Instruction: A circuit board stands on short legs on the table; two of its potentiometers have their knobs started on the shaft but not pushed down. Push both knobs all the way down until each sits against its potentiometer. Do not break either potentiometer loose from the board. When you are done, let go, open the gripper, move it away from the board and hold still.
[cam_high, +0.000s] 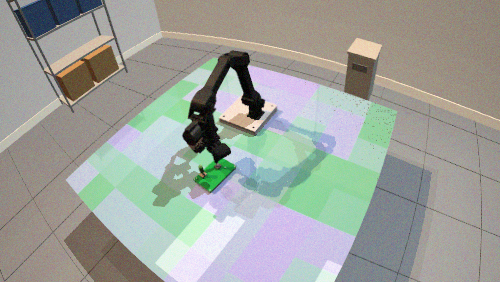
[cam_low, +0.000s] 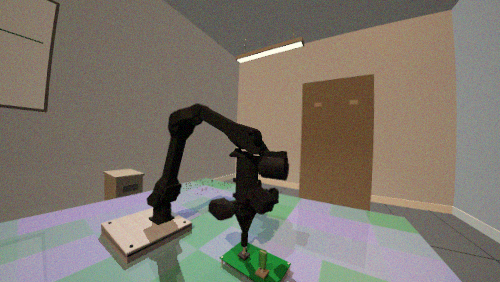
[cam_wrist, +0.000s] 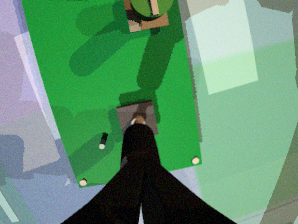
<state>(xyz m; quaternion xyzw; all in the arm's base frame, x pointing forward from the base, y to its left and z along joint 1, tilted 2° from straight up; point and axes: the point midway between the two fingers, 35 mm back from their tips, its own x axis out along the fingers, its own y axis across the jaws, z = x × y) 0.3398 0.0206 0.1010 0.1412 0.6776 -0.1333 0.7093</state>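
The dark knob lies 20 mm below my gripper tip. Also, from my gripper tip: potentiometer knob: 70 mm ahead, 30 mm to the right, 20 mm below.
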